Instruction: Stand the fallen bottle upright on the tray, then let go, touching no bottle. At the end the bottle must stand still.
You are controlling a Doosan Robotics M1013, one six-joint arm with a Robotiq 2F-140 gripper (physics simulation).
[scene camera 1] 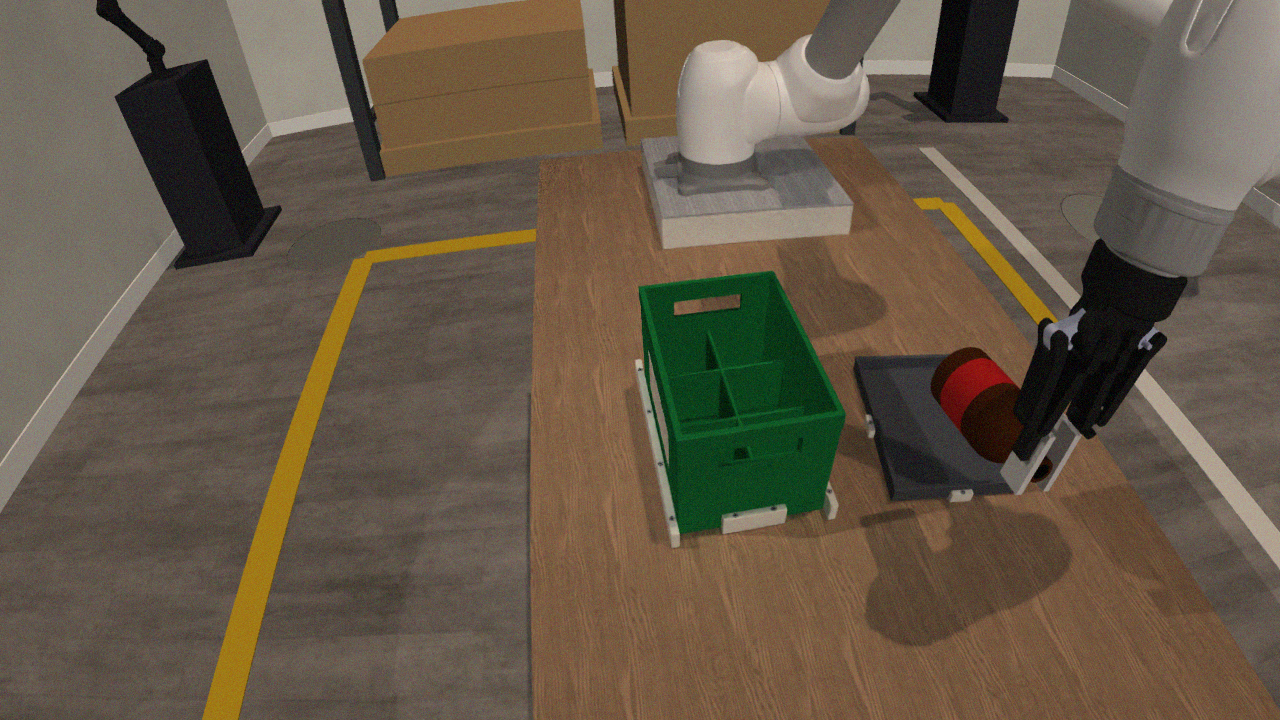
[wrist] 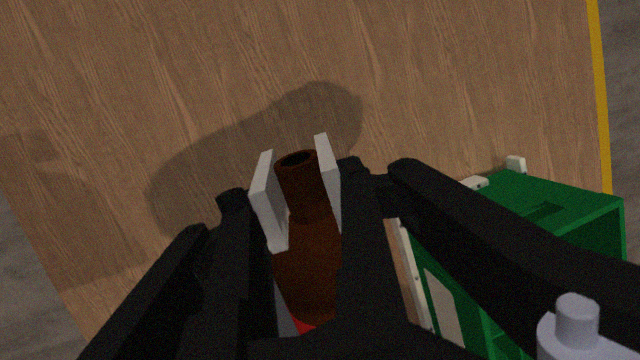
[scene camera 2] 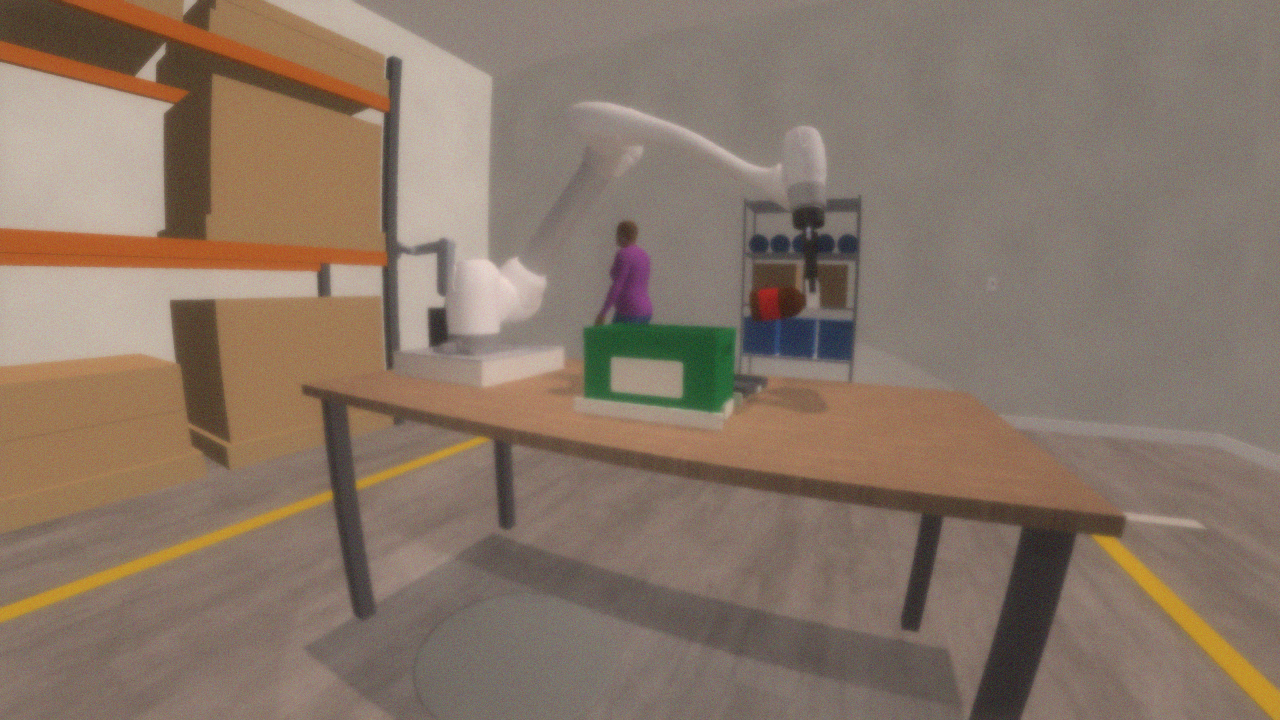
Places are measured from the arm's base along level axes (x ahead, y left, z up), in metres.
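Where they show: gripper, fingertip midpoint: point(scene camera 1: 1024, 481) point(wrist: 301, 164) point(scene camera 2: 813, 309); arm's base, origin of the base link: point(scene camera 1: 716, 173) point(scene camera 2: 474, 351).
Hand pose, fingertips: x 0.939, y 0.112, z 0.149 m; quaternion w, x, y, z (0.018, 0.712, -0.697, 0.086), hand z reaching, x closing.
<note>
Things, the pixels of their top centre, and the offset from my fingertips.
- brown bottle with a red label, middle of its top: point(wrist: 349, 299) point(scene camera 1: 1010, 392) point(scene camera 2: 785, 286) dx -0.068, dy +0.001, dz +0.050 m
- dark grey tray, middle of its top: point(scene camera 1: 937, 414) point(wrist: 285, 337) point(scene camera 2: 712, 377) dx -0.261, dy +0.079, dz -0.195 m
- green crate with dividers, middle of its top: point(scene camera 1: 732, 343) point(wrist: 564, 339) point(scene camera 2: 662, 327) dx -0.288, dy -0.222, dz -0.045 m
The brown bottle with a red label point(scene camera 1: 980, 398) point(scene camera 2: 776, 303) point(wrist: 312, 260) hangs in the air, lying nearly level, well above the table. My gripper point(scene camera 1: 1040, 470) point(scene camera 2: 811, 291) point(wrist: 301, 164) points down and is shut on the bottle's neck, with one pale finger pad on each side. In scene camera 2 the bottle's base points toward the robot's base side and is higher than the green crate's rim. The dark grey tray point(scene camera 1: 904, 447) point(scene camera 2: 751, 385) lies on the table beside the crate. In scene camera 1 the bottle hides part of the tray.
A green crate with dividers point(scene camera 1: 756, 474) point(scene camera 2: 657, 340) point(wrist: 575, 190) stands beside the tray, with pale stop blocks around its foot. The robot base plate point(scene camera 1: 756, 223) point(scene camera 2: 478, 365) stands at the table's far end. Beyond the table are a person point(scene camera 2: 631, 277) and a shelf rack point(scene camera 2: 856, 268).
</note>
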